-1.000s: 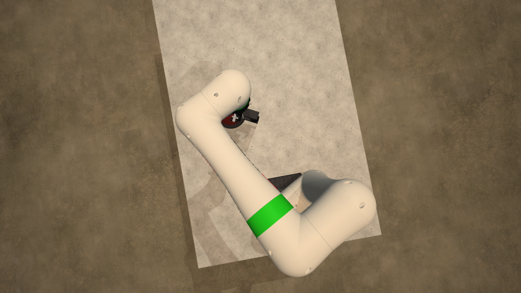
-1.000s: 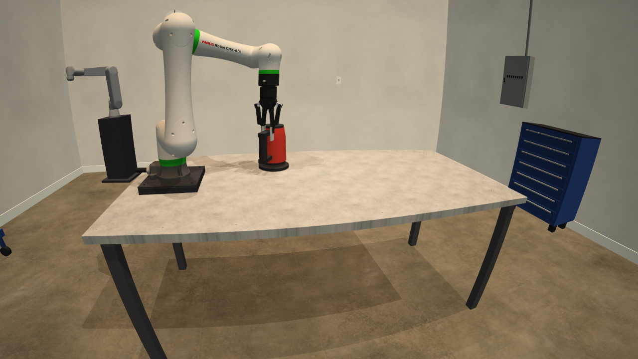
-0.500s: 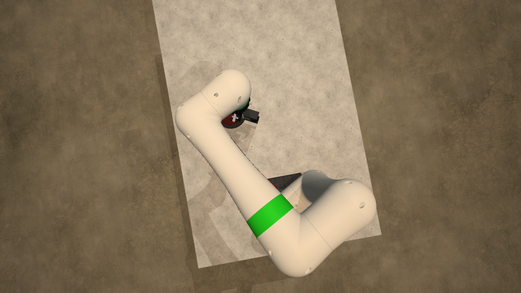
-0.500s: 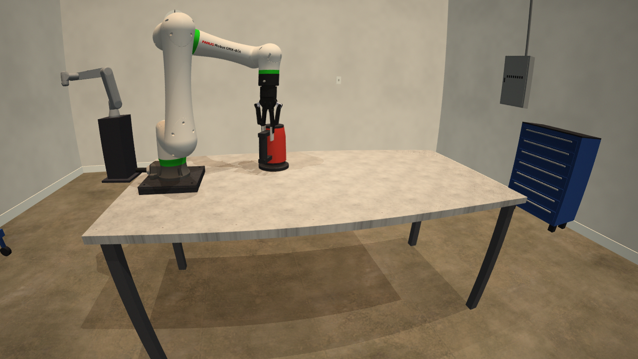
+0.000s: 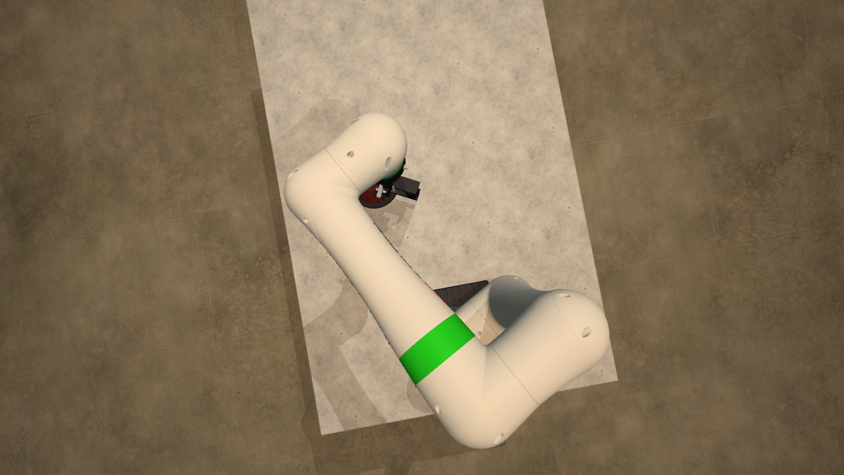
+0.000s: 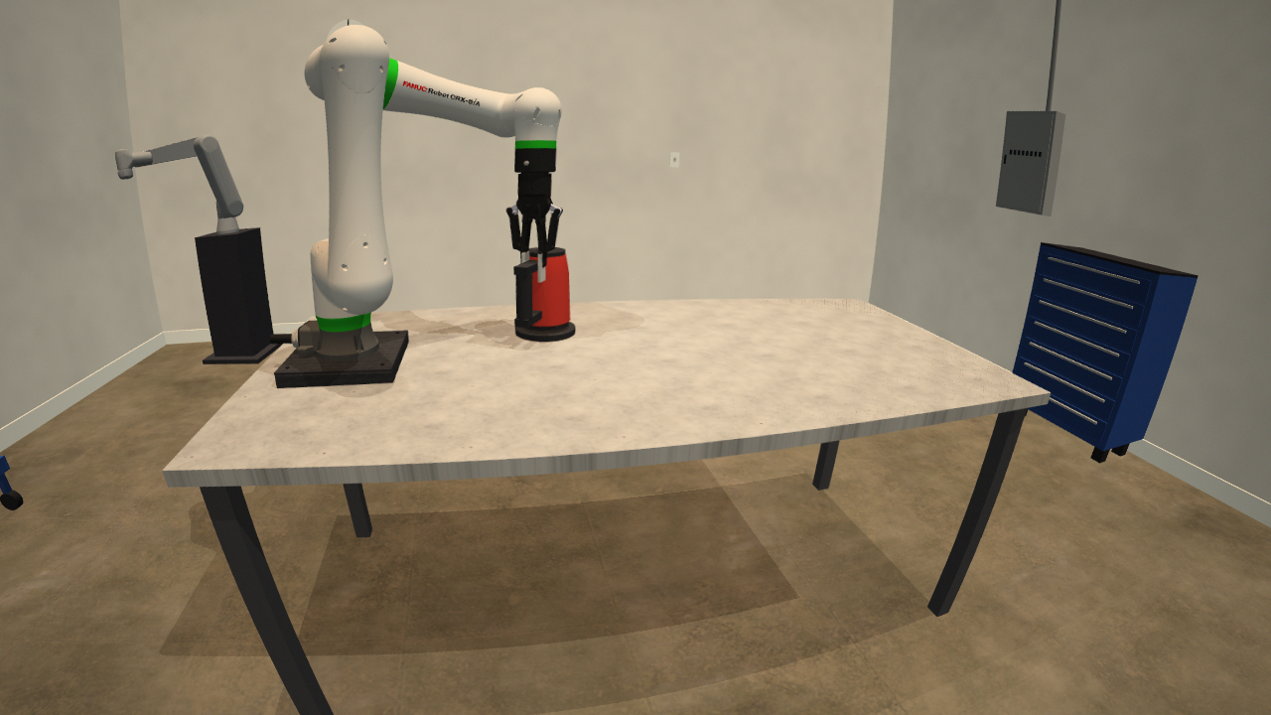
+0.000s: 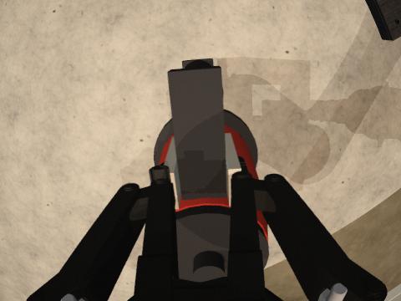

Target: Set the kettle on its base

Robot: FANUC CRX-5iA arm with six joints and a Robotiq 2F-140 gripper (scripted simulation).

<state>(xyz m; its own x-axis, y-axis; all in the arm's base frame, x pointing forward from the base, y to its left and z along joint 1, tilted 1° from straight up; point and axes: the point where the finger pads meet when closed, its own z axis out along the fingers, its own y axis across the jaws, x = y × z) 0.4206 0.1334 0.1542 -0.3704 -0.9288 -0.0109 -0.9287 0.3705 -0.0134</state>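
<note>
Right now my hand is 60 mm above the red kettle, 30 mm to the right of it and 10 mm short of it. Round my hand: round black base: 170 mm below, 60 mm to the left, 30 mm ahead.
</note>
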